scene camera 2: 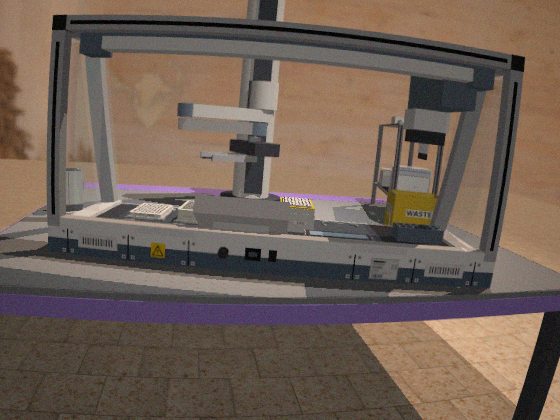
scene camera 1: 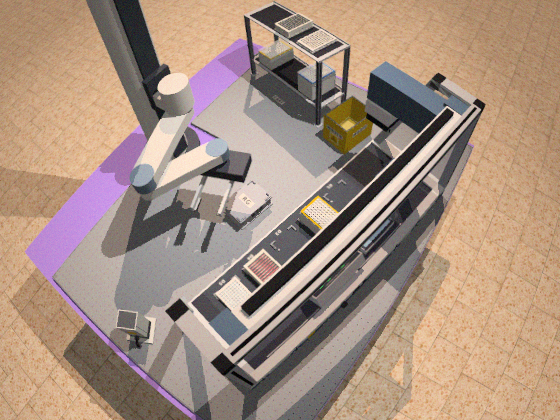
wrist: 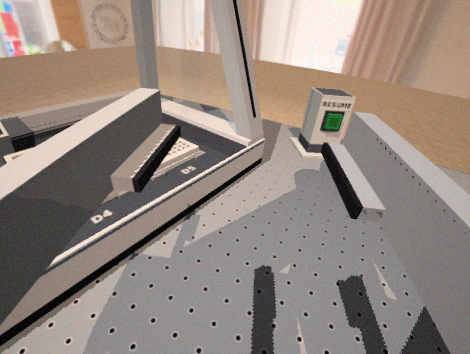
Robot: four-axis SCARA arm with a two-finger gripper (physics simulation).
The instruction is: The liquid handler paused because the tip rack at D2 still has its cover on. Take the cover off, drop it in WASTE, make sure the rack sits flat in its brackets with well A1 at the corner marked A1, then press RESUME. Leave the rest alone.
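Places are measured from the arm's base along level axes (x up, y ahead, z left), in metres.
Where they show: gripper, fingertip midpoint: [scene camera 2: 206, 156] [scene camera 1: 205, 212] [wrist: 253, 121].
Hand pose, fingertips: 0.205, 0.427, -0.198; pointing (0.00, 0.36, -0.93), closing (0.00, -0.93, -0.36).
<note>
After its pixels a point has its place, as x, y, z.
The yellow-rimmed tip rack [scene camera 1: 321, 212] [scene camera 2: 297, 202] stands on the deck with its tip grid bare and no cover over it. It looks level; its A1 corner cannot be made out. The yellow WASTE bin [scene camera 1: 361, 133] {0.069, 0.625, 0.441} [scene camera 2: 395, 207] stands past the deck's far end, with a pale thing inside. The RESUME box [scene camera 1: 128, 322] {0.143, 0.430, -0.622} [scene camera 2: 75, 187] [wrist: 327, 120] {0.096, 0.412, -0.581} stands upright with its green button [wrist: 332, 121] {0.095, 0.402, -0.585} facing the wrist camera. My gripper [scene camera 1: 207, 211] {0.205, 0.427, -0.198} [scene camera 2: 206, 155] {0.205, 0.427, -0.198} [wrist: 253, 121] {0.205, 0.427, -0.198} is shut and empty, its fingers drawn in with a gap between them. It hangs above the table, away from the box.
A case marked RG [scene camera 1: 246, 201] {0.064, 0.444, -0.043} lies beside the gripper. A red-striped plate [scene camera 1: 262, 267] {0.092, 0.642, -0.214} and a white plate [scene camera 1: 235, 294] {0.078, 0.623, -0.331} [scene camera 2: 152, 211] [wrist: 185, 148] {0.076, 0.586, -0.354} stand on the deck. The deck's frame [scene camera 2: 300, 30] {0.501, 0.930, -0.049} [wrist: 240, 65] {0.186, 0.557, -0.461} rises around it. A shelf unit [scene camera 1: 318, 95] {0.193, 0.441, 0.417} stands behind the bin.
</note>
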